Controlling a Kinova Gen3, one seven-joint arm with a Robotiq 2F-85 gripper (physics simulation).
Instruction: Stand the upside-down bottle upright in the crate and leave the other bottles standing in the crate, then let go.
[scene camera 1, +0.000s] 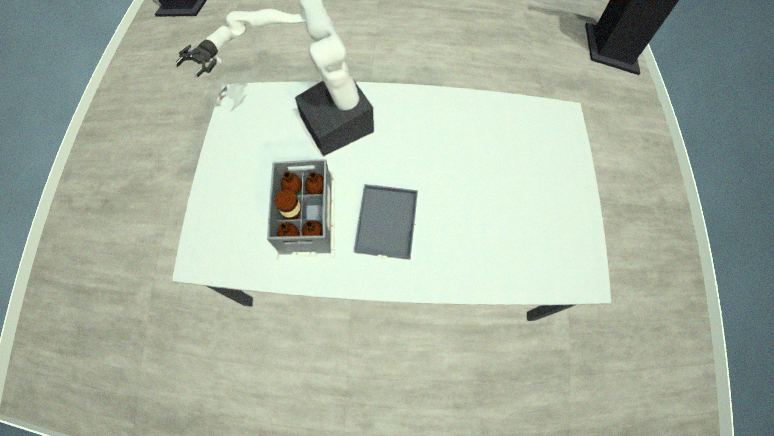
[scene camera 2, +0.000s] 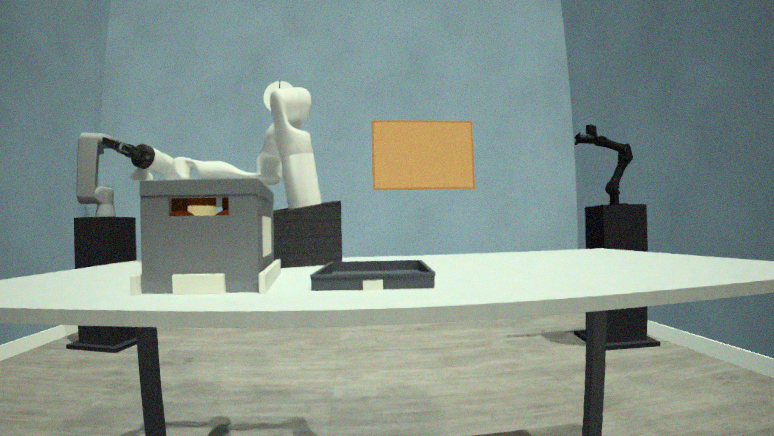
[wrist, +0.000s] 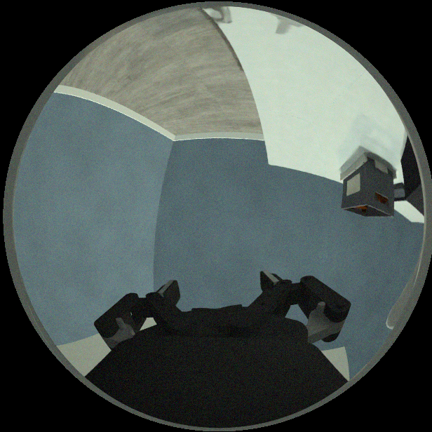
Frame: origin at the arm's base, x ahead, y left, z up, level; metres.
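Seen in the pictures: gripper, between the fingertips: (scene camera 1: 185, 70) (scene camera 2: 110, 142); arm's base, origin of its link: (scene camera 1: 346, 99) (scene camera 2: 305, 206).
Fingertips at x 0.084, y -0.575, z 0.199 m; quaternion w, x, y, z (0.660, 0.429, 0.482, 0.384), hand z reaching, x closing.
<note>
Offsets run from my fingertips to a thing's top centre. "pt": to the spot under its first point.
The grey crate @[dz -0.183, dx +0.337, dy +0.513 m] (scene camera 1: 303, 246) (scene camera 2: 200, 249) (wrist: 369, 200) stands on the table with six compartments. In scene camera 1, the upside-down brown bottle @[dz -0.195, dx +0.345, dy +0.474 m] (scene camera 1: 287, 200) stands base up in the middle-left compartment, a cream band below its base. Upright brown bottles stand in the back-left @[dz -0.195, dx +0.258, dy +0.452 m] (scene camera 1: 290, 183), back-right @[dz -0.195, dx +0.244, dy +0.539 m] (scene camera 1: 314, 184), front-left @[dz -0.195, dx +0.436, dy +0.492 m] (scene camera 1: 287, 229) and front-right @[dz -0.195, dx +0.412, dy +0.573 m] (scene camera 1: 311, 228) compartments. The middle-right compartment is empty. Their lower parts are hidden. My gripper (scene camera 1: 189, 67) (scene camera 2: 111, 143) (wrist: 218, 285) is open and empty, raised beyond the table's back-left corner, well away from the crate.
A shallow dark tray @[dz -0.332, dx +0.300, dy +0.799 m] (scene camera 1: 385, 222) (scene camera 2: 372, 281) lies right of the crate. Cream strips @[pt dz -0.341, dx +0.480, dy +0.548 m] (scene camera 2: 198, 283) lie along the crate's foot. The arm's black base block (scene camera 1: 338, 124) (scene camera 2: 308, 235) stands behind the crate. Other robots on black pedestals (scene camera 2: 104, 243) (scene camera 2: 615, 227) stand behind the table.
</note>
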